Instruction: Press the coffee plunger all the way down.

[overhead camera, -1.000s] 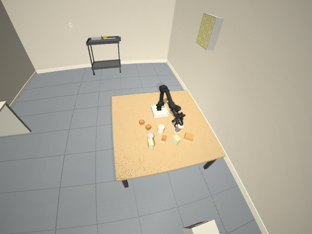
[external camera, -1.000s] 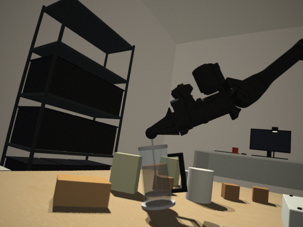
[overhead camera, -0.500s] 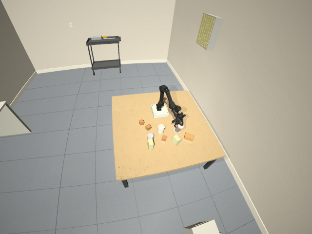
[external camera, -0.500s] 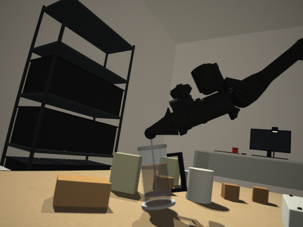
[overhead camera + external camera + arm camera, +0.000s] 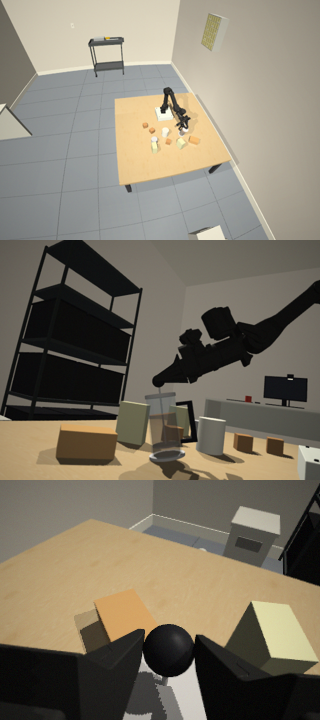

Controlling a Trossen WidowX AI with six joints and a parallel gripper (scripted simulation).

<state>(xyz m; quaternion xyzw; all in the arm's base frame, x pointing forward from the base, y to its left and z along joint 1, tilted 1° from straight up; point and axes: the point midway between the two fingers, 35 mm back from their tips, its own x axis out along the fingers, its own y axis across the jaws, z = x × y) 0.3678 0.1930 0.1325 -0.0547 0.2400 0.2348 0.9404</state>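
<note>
The glass coffee press is 40 mm behind my gripper tip, 20 mm to the right of it and 80 mm below it. Round my gripper tip: orange box (80 mm ahead, 110 mm to the left, 150 mm below).
</note>
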